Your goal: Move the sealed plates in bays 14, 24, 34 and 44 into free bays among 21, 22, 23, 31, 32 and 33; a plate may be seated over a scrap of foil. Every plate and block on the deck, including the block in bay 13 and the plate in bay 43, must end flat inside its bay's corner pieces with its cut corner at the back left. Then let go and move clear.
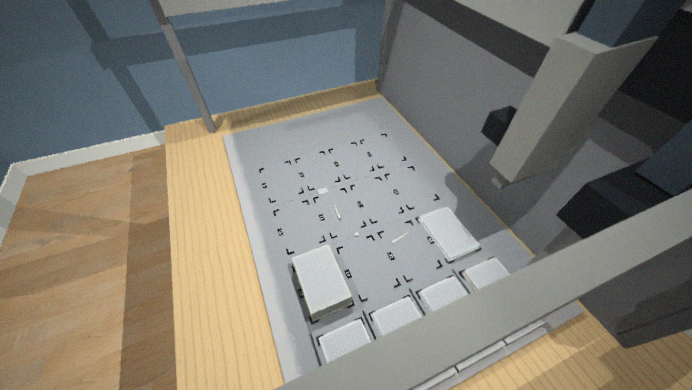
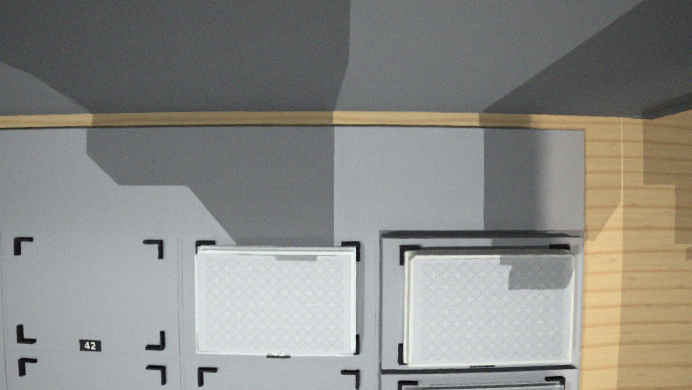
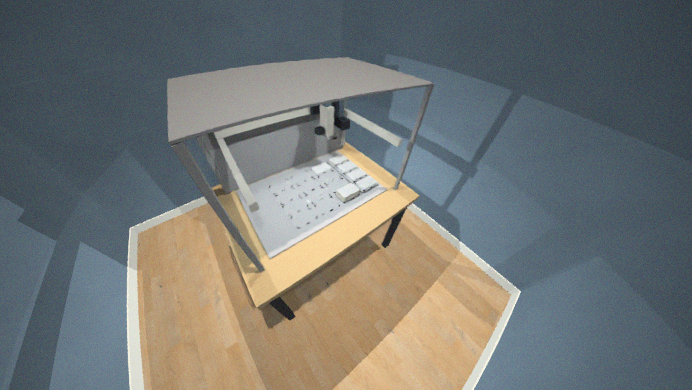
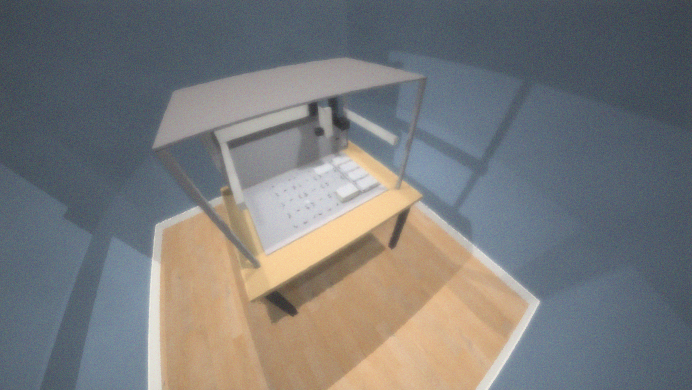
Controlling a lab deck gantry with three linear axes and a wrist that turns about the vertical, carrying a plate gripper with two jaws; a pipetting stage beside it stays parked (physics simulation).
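Places are measured from the robot's base along level axes (x ahead, y left, z up), in millimetres.
Pixels of known places: gripper, fingertip midpoint: (image 3: pixel 338 141) (image 4: pixel 340 141); robot's base, origin of the base link: (image 1: pixel 260 170) (image 3: pixel 298 228) (image 4: pixel 295 227).
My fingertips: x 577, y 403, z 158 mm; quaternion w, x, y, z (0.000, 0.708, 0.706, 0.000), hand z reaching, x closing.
For each thing: its top centre in the pictures, then the offset to it from my fingertips. "*": a spot on its surface instead.
- bay 14, surface spot: (image 1: pixel 345 341) * 58 mm back, 360 mm right, 129 mm down
- bay 24, surface spot: (image 1: pixel 396 316) * 59 mm back, 255 mm right, 129 mm down
- bay 34, surface spot: (image 1: pixel 443 294) * 59 mm back, 149 mm right, 129 mm down
- bay 44, surface spot: (image 2: pixel 490 310) * 24 mm back, 39 mm right, 129 mm down
- thick block, middle of its top: (image 1: pixel 320 276) (image 4: pixel 347 190) (image 3: pixel 348 190) 185 mm back, 360 mm right, 116 mm down
- plate, middle of its top: (image 2: pixel 273 304) (image 1: pixel 448 230) (image 3: pixel 321 167) (image 4: pixel 323 168) 185 mm back, 39 mm right, 143 mm down
- bay 21's right edge, surface spot: (image 1: pixel 323 190) * 431 mm back, 264 mm right, 157 mm down
- bay 22, surface spot: (image 1: pixel 337 212) * 345 mm back, 258 mm right, 153 mm down
- bay 33, surface spot: (image 1: pixel 400 237) * 217 mm back, 150 mm right, 152 mm down
Sealed plates stand in bay 14 (image 1: pixel 345 341), bay 24 (image 1: pixel 396 316), bay 34 (image 1: pixel 443 294) and bay 44 (image 1: pixel 485 274) (image 2: pixel 490 310). Bay 44's plate shows a cut corner at its back left. The thick block (image 1: pixel 322 276) (image 3: pixel 347 191) (image 4: pixel 347 192) is in bay 13. A plate (image 1: pixel 448 232) (image 2: pixel 275 302) is in bay 43; its exact seating and cut corner are unclear. Bays 21, 22, 23, 31, 32 and 33 hold no plate. The gantry is raised at the back right, away from the plates; its jaws cannot be made out.
Foil scraps lie at bay 21's right edge (image 1: pixel 323 190), in bay 22 (image 1: pixel 337 212), between bays 22 and 23 (image 1: pixel 356 234), and in bay 33 (image 1: pixel 400 237). A pale column (image 1: pixel 555 100) (image 3: pixel 327 120) (image 4: pixel 325 121) hangs near the back wall. A post (image 1: pixel 187 75) rises at the front left.
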